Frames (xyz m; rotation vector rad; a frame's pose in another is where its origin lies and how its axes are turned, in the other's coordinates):
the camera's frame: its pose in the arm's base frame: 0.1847 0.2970 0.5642 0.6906 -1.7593 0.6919
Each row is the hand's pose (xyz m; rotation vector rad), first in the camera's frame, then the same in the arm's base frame.
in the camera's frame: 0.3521 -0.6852 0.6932 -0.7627 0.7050 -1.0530
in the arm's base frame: 0.1686 -0.7112 0.8037 0.6045 -0.7013 -0.4297
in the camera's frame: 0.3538 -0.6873 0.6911 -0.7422 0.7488 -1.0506
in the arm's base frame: 0.1711 -0.7112 0.8061 0.5971 -0.6674 -0.4015
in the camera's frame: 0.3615 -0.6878 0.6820 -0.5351 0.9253 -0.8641
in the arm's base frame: 0.1751 -0.7057 0.8159 0.5401 -0.6142 -0.0976
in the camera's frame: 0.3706 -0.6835 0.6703 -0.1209 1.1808 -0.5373
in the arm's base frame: 0.1768 -0.6953 0.8271 0.4634 -0.4873 0.4417
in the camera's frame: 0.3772 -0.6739 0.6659 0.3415 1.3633 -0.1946
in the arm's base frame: 0.1707 -0.6864 0.8334 0.3963 -0.3247 0.9901
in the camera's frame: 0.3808 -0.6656 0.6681 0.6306 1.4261 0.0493
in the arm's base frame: 0.1623 -0.6830 0.8353 0.3367 -0.2279 1.3351
